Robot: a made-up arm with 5 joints.
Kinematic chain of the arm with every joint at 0, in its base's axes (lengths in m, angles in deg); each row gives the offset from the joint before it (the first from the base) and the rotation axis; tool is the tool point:
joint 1: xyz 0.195 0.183 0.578 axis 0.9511 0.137 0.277
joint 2: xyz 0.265 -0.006 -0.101 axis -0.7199 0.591 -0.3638
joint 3: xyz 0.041 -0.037 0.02 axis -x
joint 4: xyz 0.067 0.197 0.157 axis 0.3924 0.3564 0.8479
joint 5: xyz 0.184 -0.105 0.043 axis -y
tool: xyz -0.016 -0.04 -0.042
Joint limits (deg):
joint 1: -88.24..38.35
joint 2: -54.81..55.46
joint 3: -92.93..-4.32
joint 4: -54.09..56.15
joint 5: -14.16..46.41
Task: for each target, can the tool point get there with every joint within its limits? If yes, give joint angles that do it. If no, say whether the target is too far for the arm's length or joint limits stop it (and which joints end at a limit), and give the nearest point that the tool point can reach.
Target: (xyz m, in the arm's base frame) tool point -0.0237 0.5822 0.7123
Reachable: no: joint limits stop it (at a limit: joint 1, joint 3, joint 4, joint 5) | nearest point 0.3815 0.2622 0.8776 | short by 0.542 m
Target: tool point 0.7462 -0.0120 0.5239
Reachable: yes | joints 0.84 -30.97 -86.09 -16.29 32.01
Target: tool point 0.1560 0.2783 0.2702
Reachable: no: joint limits stop it (at a limit: joint 1, joint 3, joint 4, joint 5) | nearest point 0.5876 0.0735 0.3151 | short by 0.480 m
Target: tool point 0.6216 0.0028 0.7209
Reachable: yes | joints -7.24 19.24 -39.88 -45.15 18.57
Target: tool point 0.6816 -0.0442 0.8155
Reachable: yes | joints -49.51 5.59 -83.01 0.71 17.43
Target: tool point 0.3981 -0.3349 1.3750
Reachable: no: too far | nearest point 0.4628 -0.0559 0.9959 | short by 0.475 m
